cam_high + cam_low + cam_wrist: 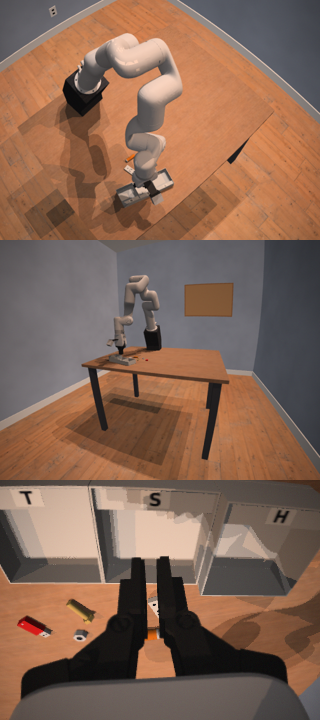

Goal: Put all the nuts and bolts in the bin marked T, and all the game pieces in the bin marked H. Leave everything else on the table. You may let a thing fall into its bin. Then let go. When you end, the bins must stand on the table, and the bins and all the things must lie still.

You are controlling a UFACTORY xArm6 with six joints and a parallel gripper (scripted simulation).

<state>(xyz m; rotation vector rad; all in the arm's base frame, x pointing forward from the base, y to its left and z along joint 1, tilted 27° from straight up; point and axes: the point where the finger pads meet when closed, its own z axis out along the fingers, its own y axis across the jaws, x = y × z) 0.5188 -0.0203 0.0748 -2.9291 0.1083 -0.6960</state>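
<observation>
Right now the white domino is 120 mm behind my hand, 80 mm below it and 10 mm to the right of it. From my hand the other things lie so: orange cylinder: 170 mm behind, 80 mm below, 20 mm to the left; then grey bin tray: 70 mm below; then brass bolt: 110 mm behind, 90 mm to the left, 80 mm below.
</observation>
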